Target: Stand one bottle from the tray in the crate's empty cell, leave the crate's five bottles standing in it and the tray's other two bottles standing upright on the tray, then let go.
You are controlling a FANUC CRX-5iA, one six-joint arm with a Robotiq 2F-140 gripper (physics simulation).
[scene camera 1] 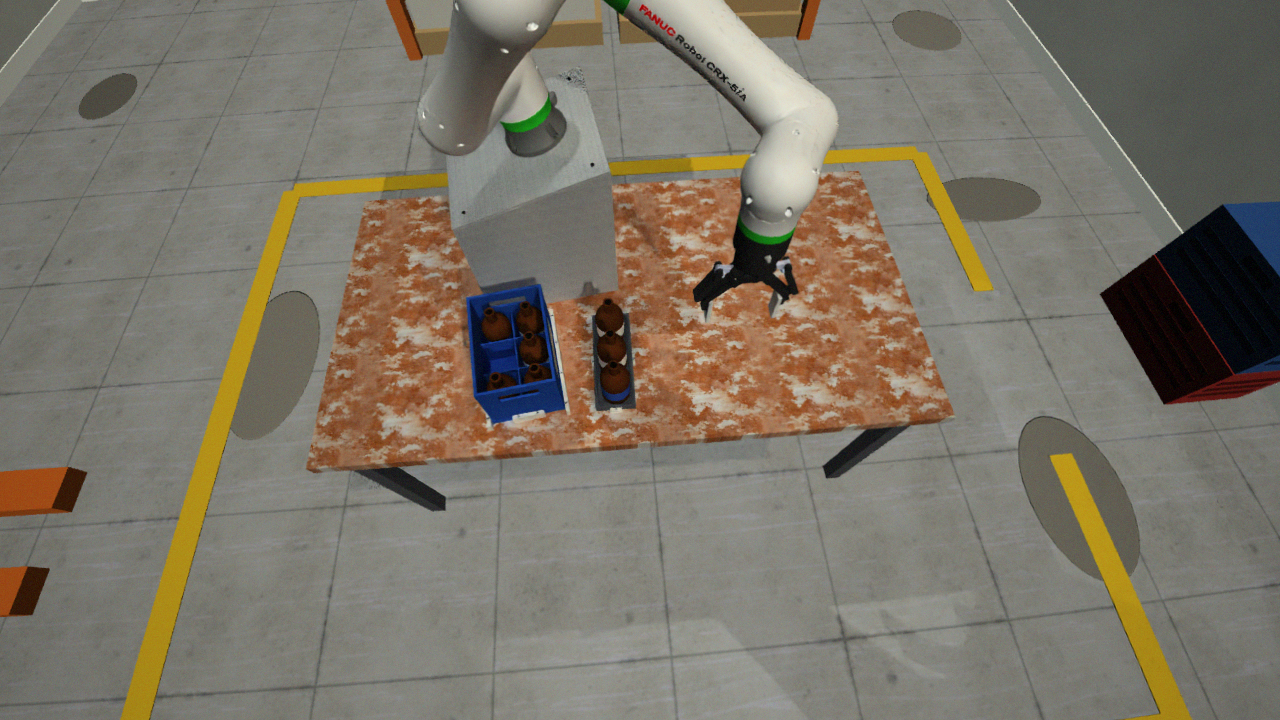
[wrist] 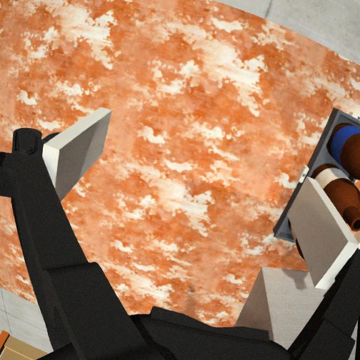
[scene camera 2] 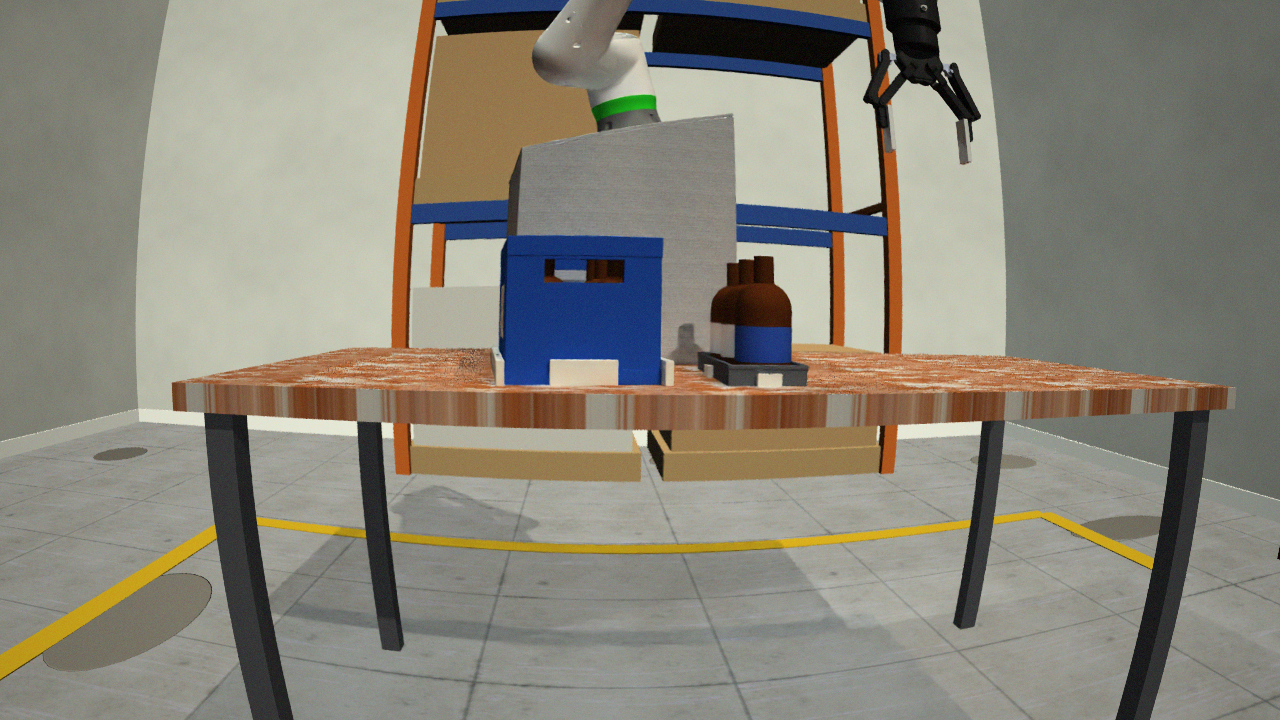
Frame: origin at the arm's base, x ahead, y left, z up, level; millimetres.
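Seen in the pictures: gripper, fingertip midpoint: point(scene camera 1: 738, 314) point(scene camera 2: 929, 157); arm's base at its link origin: point(scene camera 1: 536, 133).
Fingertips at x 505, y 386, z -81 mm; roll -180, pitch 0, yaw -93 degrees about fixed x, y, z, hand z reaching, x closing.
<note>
Offsets run from my fingertips to a thing's top centre. "spot": to the spot under its first point.
The blue crate @(155 mm down, 100 mm back, 508 mm right) point(scene camera 1: 528, 402) point(scene camera 2: 581, 331) stands left of the tray, with several brown bottles in it; its empty cell @(spot: 322 mm down, 136 mm back, 563 mm right) point(scene camera 1: 502, 358) is the middle one of the left column. The dark grey tray @(spot: 304 mm down, 45 mm ahead, 254 mm right) point(scene camera 1: 623, 404) point(scene camera 2: 791, 375) point(wrist: 316, 150) holds three upright brown bottles in a row: a blue-labelled one @(170 mm down, 3 mm back, 269 mm right) point(scene camera 1: 614, 380) point(scene camera 2: 763, 331) point(wrist: 348, 150) at the front, a white-labelled one @(170 mm down, 87 mm back, 268 mm right) point(scene camera 1: 611, 346) point(wrist: 340, 195) in the middle, and one @(170 mm down, 179 mm back, 264 mm right) point(scene camera 1: 610, 316) at the back, mostly hidden in the wrist view. My gripper point(scene camera 1: 742, 311) point(scene camera 2: 926, 145) point(wrist: 205, 164) is open and empty, high above the table, right of the tray.
The grey robot pedestal point(scene camera 1: 546, 241) point(scene camera 2: 626, 197) stands behind the crate and tray. Low white pieces edge the crate's base @(spot: 314 mm down, 48 mm ahead, 495 mm right) point(scene camera 2: 583, 371). The table point(scene camera 1: 760, 385) point(scene camera 2: 984, 404) point(wrist: 165, 135) carries all of these. A shelf rack point(scene camera 2: 404, 313) stands behind the table.
</note>
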